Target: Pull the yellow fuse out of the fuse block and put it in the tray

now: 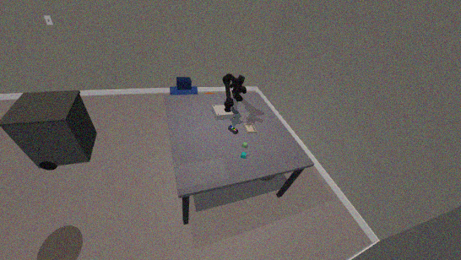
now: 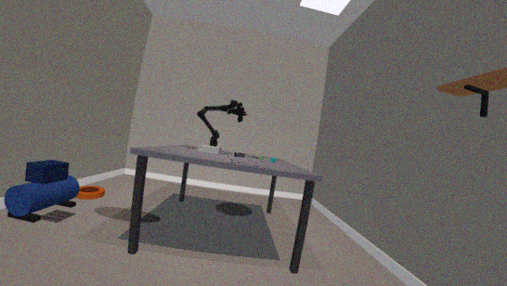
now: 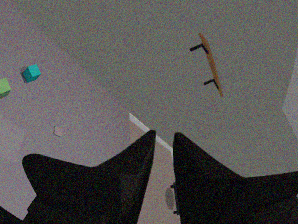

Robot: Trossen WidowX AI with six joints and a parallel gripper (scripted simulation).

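The yellow fuse lies 8 cm to the left of my gripper tip and 39 cm below it. From my gripper tip the other things lie so: tray (3 cm behind, 27 cm to the left, 41 cm below).
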